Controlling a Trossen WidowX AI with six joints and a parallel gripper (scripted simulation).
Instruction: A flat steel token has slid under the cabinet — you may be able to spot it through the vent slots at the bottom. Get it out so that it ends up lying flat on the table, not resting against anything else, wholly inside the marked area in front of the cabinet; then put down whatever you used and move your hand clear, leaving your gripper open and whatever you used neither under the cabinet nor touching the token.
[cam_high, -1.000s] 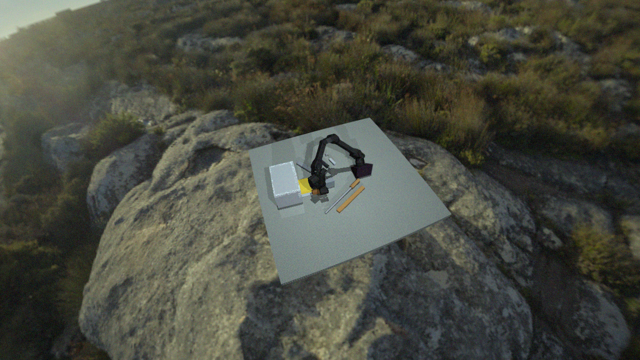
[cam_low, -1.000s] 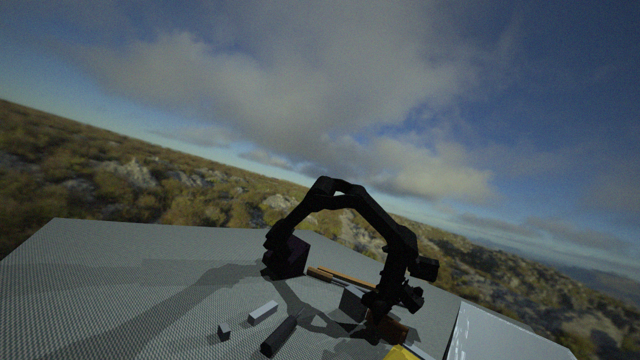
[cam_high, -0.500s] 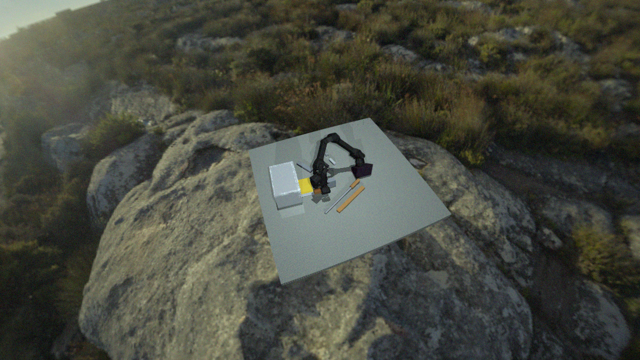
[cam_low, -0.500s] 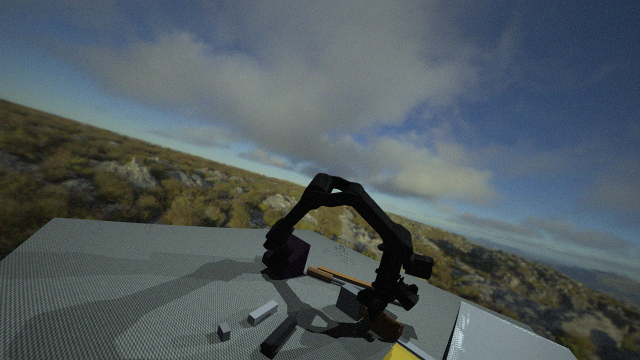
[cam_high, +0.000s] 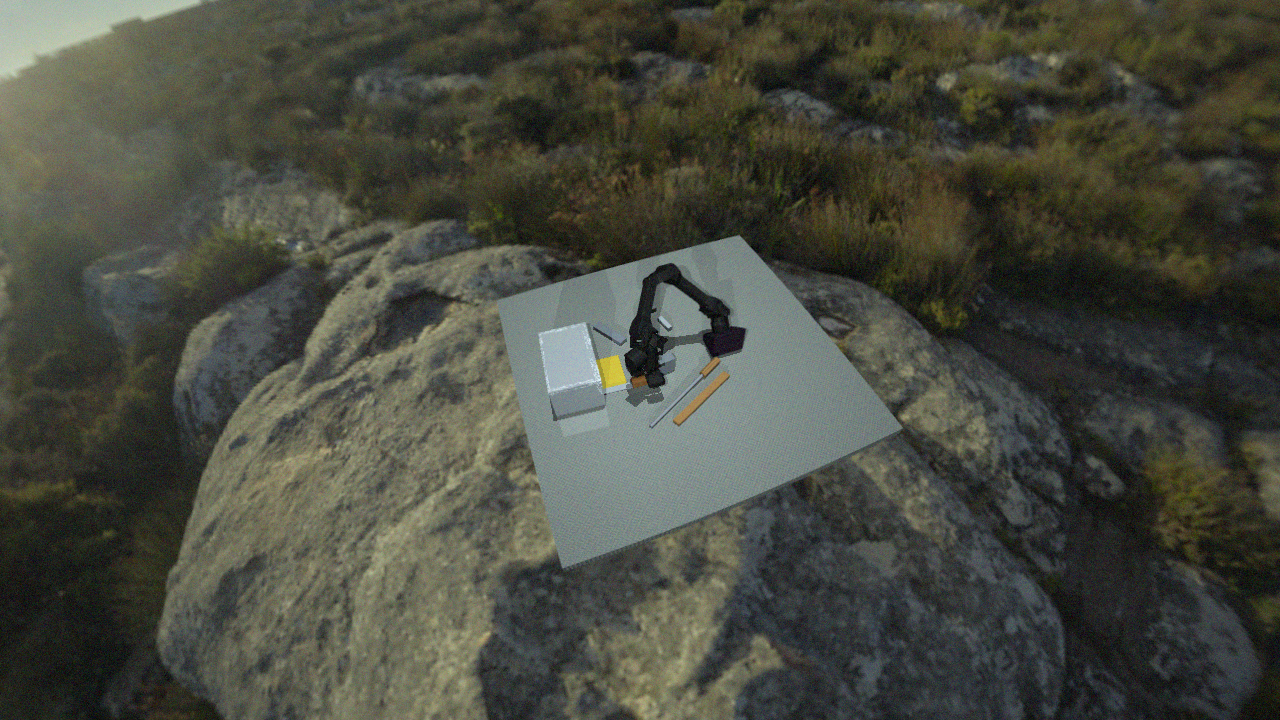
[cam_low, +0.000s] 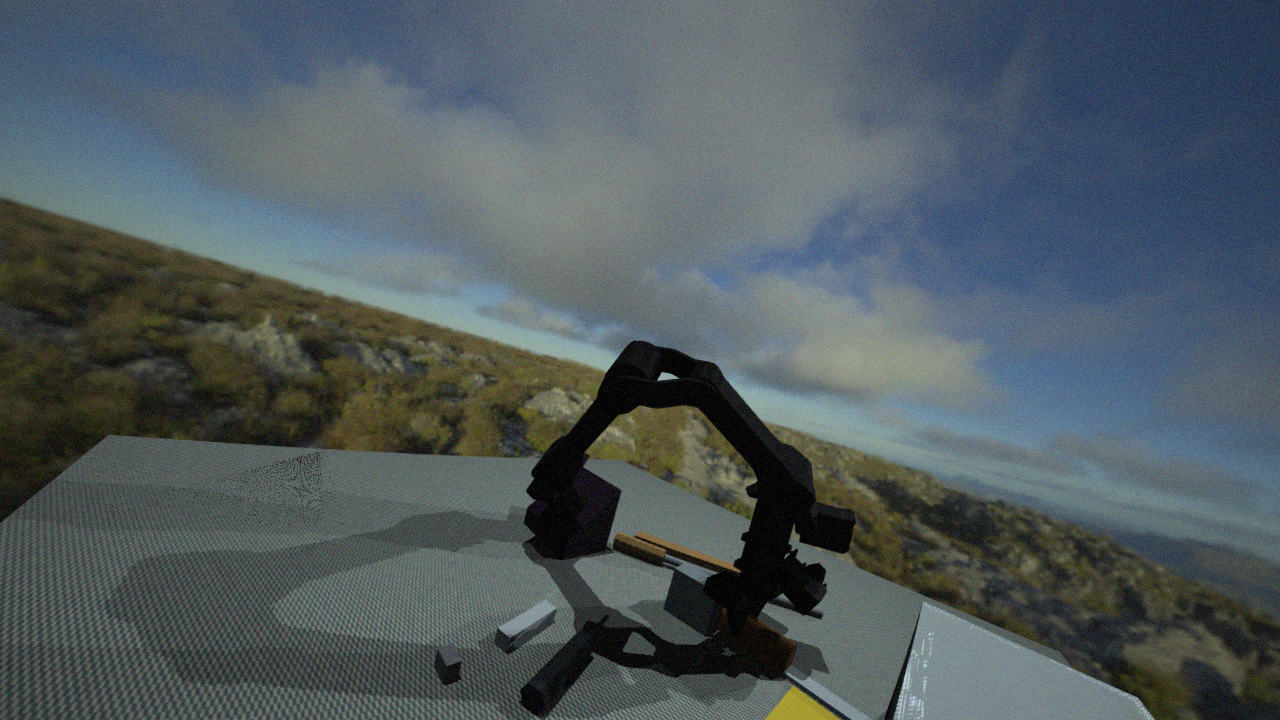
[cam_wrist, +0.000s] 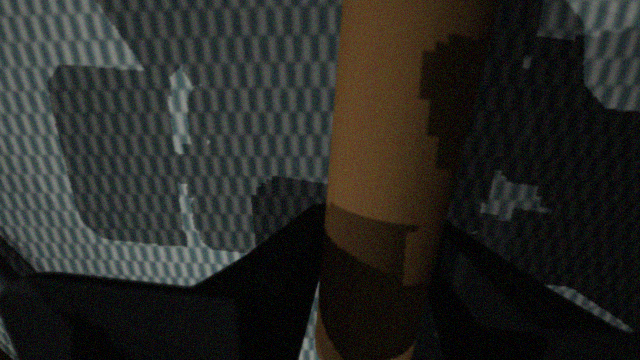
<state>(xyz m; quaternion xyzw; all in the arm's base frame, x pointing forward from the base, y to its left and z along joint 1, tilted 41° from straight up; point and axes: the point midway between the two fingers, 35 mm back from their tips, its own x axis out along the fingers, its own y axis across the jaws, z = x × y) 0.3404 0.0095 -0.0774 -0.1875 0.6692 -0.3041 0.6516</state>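
My gripper tip is now 70 mm past the grey block, 30 mm to the left of it and 30 mm below it. From my gripper tip the other things lie so: grey bar 250 mm to the right, 180 mm behind; then small grey cube 350 mm to the right, 170 mm behind; then wooden stick 160 mm to the left, 140 mm behind.
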